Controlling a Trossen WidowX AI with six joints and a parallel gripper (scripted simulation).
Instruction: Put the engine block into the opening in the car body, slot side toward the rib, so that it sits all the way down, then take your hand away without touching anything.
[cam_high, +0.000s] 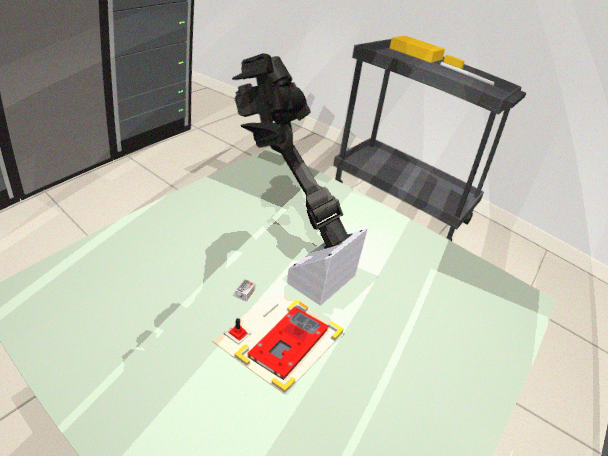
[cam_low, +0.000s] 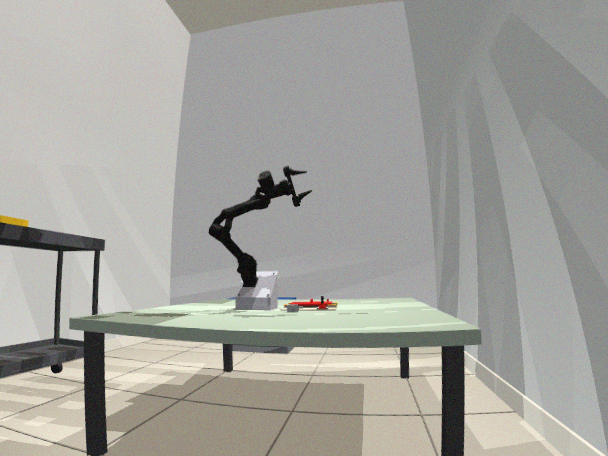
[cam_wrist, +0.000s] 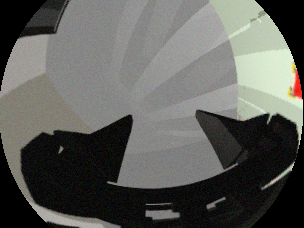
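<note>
The grey engine block is 80 mm behind my gripper tip, 30 mm to the right of it and 570 mm below it.
</note>
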